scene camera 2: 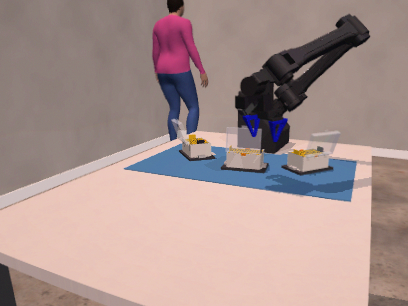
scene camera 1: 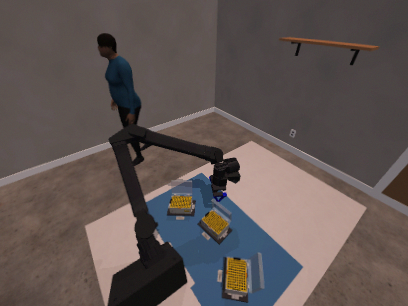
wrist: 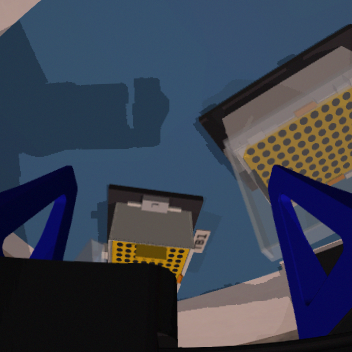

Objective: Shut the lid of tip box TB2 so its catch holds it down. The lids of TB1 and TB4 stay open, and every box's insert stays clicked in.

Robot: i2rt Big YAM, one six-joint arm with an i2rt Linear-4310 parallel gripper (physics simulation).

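Seen in the pictures: gripper, fingertip midpoint: [scene camera 2: 264,139] [scene camera 1: 216,194] [wrist: 172,175]; arm's base at its link origin: [scene camera 1: 153,257].
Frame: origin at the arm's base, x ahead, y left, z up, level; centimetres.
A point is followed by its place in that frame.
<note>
The box labelled TB1 [scene camera 1: 181,203] [scene camera 2: 309,161] {x 31.4, y 22.1, z -9.9 cm} [wrist: 150,225] {x 30.9, y 17.2, z -10.3 cm} stands at the back left of scene camera 1, its clear lid upright. The middle box [scene camera 1: 215,223] [scene camera 2: 245,160] {x 37.1, y 0.8, z -10.3 cm} [wrist: 300,145] {x 38.1, y 1.9, z -3.4 cm} has its clear lid [scene camera 1: 221,210] {x 38.2, y 0.6, z -4.4 cm} [scene camera 2: 243,138] {x 38.1, y 0.2, z -2.3 cm} raised; its yellow insert shows partly through that lid in the wrist view. The front box [scene camera 1: 236,275] [scene camera 2: 197,149] {x 29.3, y -20.8, z -10.1 cm} also has its lid raised. I cannot read which of these two is TB2. My gripper [scene camera 1: 220,197] {x 41.4, y 8.2, z -1.3 cm} [scene camera 2: 265,138] {x 41.4, y 8.2, z -1.3 cm} [wrist: 172,175] {x 41.4, y 8.2, z -1.3 cm} is open and empty, above the mat near the middle box's lid and TB1.
The boxes stand on dark bases on a blue mat [scene camera 1: 260,250] {x 42.0, y -23.5, z -13.9 cm} [scene camera 2: 225,179] {x 48.8, y -2.5, z -14.0 cm} [wrist: 165,40] {x 44.7, y 6.7, z -14.0 cm}. The mat lies on a pale table [scene camera 1: 310,200] {x 90.2, y -25.4, z -14.3 cm} [scene camera 2: 190,235] {x 88.1, y 3.1, z -14.3 cm}. The arm's base stands at the table's near left in scene camera 1. A person [scene camera 1: 120,82] [scene camera 2: 175,55] is beyond the table.
</note>
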